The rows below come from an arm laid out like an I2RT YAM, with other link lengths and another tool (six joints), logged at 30 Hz.
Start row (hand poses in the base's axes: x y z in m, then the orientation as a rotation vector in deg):
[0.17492, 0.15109, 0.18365, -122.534, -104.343, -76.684]
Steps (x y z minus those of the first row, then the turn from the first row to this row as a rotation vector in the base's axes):
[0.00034, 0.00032, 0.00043, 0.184, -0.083, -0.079]
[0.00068, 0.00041, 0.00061, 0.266, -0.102, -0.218]
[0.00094, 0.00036, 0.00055, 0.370, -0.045, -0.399]
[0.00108, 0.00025, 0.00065, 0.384, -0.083, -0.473]
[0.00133, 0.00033, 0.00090, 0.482, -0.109, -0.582]
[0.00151, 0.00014, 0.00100, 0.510, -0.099, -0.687]
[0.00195, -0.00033, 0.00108, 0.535, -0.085, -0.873]
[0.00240, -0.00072, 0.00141, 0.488, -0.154, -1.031]
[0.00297, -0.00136, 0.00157, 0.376, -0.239, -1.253]
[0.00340, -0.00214, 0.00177, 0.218, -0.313, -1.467]
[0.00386, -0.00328, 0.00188, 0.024, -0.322, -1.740]
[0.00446, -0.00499, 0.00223, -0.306, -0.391, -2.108]
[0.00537, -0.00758, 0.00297, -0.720, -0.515, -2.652]
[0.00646, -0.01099, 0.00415, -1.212, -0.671, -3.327]
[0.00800, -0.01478, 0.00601, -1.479, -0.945, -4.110]
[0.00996, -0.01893, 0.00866, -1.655, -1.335, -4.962]
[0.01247, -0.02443, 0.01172, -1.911, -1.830, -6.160]
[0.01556, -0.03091, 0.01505, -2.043, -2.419, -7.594]
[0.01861, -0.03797, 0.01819, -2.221, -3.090, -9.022]
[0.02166, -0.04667, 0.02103, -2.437, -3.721, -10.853]
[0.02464, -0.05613, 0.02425, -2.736, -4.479, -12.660]
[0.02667, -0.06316, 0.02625, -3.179, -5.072, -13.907]
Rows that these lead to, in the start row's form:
[0.17526, 0.15141, 0.18408, -122.516, -104.112, -76.924]
[0.17560, 0.15150, 0.18426, -122.638, -103.917, -77.028]
[0.17586, 0.15145, 0.18420, -122.819, -103.637, -77.054]
[0.17600, 0.15134, 0.18430, -122.890, -103.574, -77.127]
[0.17625, 0.15142, 0.18455, -122.965, -103.389, -77.244]
[0.17643, 0.15123, 0.18465, -123.080, -103.268, -77.269]
[0.17687, 0.15076, 0.18473, -123.294, -103.082, -77.304]
[0.17732, 0.15037, 0.18506, -123.486, -103.024, -77.397]
[0.17789, 0.14973, 0.18522, -123.783, -102.988, -77.485]
[0.17832, 0.14895, 0.18542, -124.097, -103.002, -77.527]
[0.17878, 0.14781, 0.18553, -124.516, -102.981, -77.473]
[0.17938, 0.14610, 0.18588, -125.101, -103.045, -77.431]
[0.18029, 0.14351, 0.18662, 125.626, 102.822, 77.259]
[0.18138, 0.14010, 0.18780, 125.626, 102.003, 76.670]
[0.18292, 0.13631, 0.18966, 125.660, 100.942, 76.432]
[0.18488, 0.13216, 0.19231, 125.643, 99.731, 76.382]
[0.18739, 0.12666, 0.19537, 125.661, 98.052, 76.252]
[0.19048, 0.12018, 0.19870, 125.746, 96.001, 76.291]
[0.19353, 0.11312, 0.20184, 125.698, 93.954, 76.328]
[0.19658, 0.10442, 0.20468, 125.857, 91.405, 76.191]
[0.19956, 0.09496, 0.20790, 125.797, 88.889, 76.043]
[0.20159, 0.08793, 0.20990, 125.556, 87.215, 75.710]

